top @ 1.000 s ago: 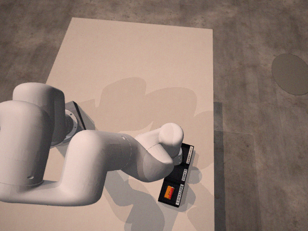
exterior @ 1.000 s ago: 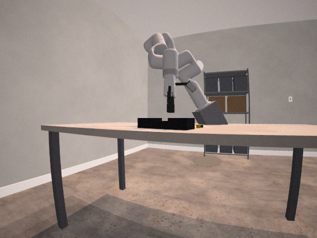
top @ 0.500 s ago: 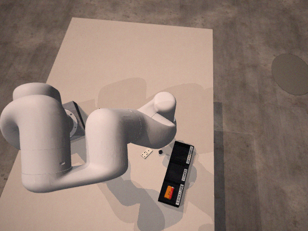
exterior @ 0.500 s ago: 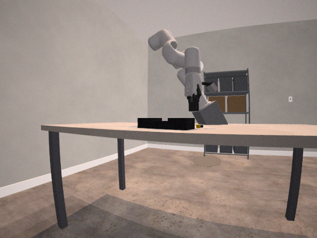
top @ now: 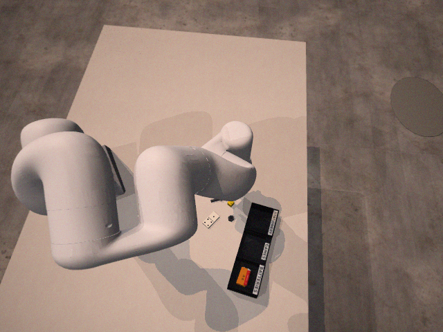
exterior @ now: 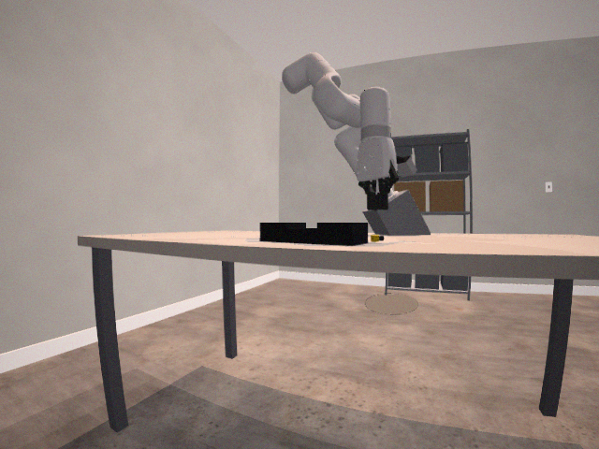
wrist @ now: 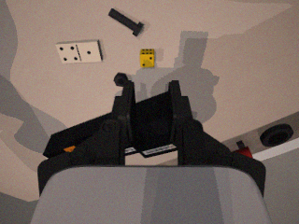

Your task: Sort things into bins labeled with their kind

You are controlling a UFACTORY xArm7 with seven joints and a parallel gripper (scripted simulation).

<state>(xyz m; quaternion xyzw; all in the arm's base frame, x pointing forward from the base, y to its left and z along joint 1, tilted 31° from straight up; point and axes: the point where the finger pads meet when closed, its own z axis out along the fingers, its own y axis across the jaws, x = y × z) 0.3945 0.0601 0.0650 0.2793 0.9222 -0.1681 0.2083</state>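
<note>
Right now the yellow die is 1 cm to the right of my hand and 9 cm below it. The rest, counted from my hand: black screw: 4 cm behind, 9 cm below; then white domino: 6 cm behind, 7 cm to the right, 9 cm below; then black nut: 5 cm to the right, 9 cm below.
</note>
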